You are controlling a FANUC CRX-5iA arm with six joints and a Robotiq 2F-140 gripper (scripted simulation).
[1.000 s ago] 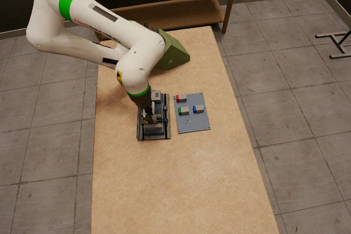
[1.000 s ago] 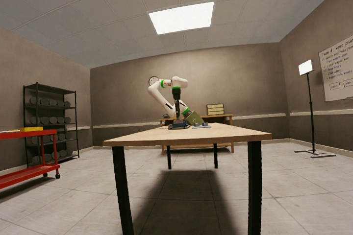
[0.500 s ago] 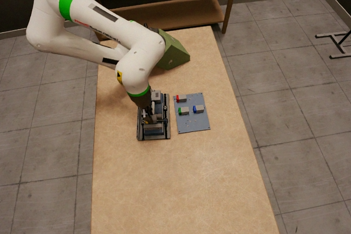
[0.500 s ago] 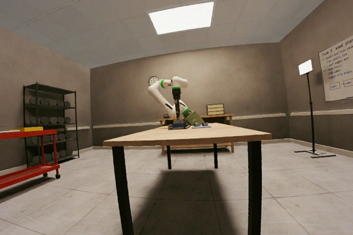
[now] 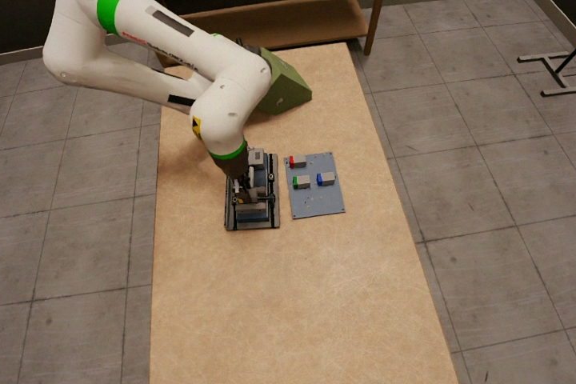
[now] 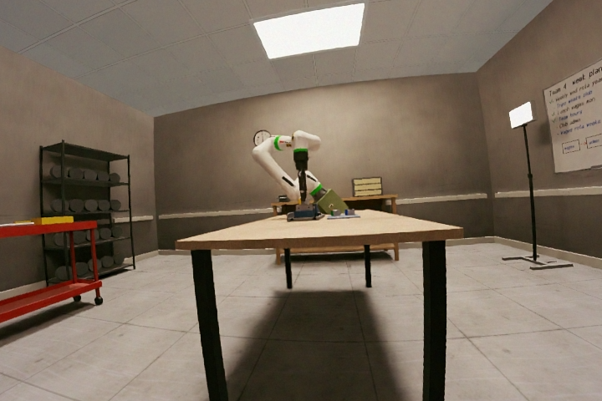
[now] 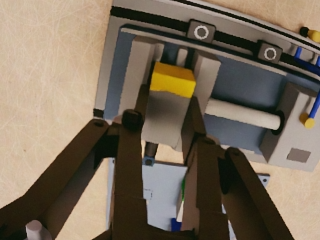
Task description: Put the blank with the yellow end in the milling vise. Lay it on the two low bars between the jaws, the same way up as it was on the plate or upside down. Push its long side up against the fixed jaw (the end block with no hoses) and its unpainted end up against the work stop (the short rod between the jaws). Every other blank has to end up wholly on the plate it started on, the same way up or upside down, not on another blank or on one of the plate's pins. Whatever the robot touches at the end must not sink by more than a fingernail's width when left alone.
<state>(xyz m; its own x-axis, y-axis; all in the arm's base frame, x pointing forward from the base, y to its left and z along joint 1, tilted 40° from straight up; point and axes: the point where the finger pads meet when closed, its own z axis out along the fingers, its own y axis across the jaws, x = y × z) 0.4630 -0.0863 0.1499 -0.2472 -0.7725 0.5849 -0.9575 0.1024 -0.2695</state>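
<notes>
Now: the fixed jaw 70 mm below my hand and 30 mm ahead of it. The rest, counted from my hand: green-ended blank (200 mm to the left, 120 mm below, 40 mm behind); then hose end block (160 mm behind, 70 mm below, 50 mm to the left); then work stop (60 mm below, 50 mm to the left, 10 mm ahead).
</notes>
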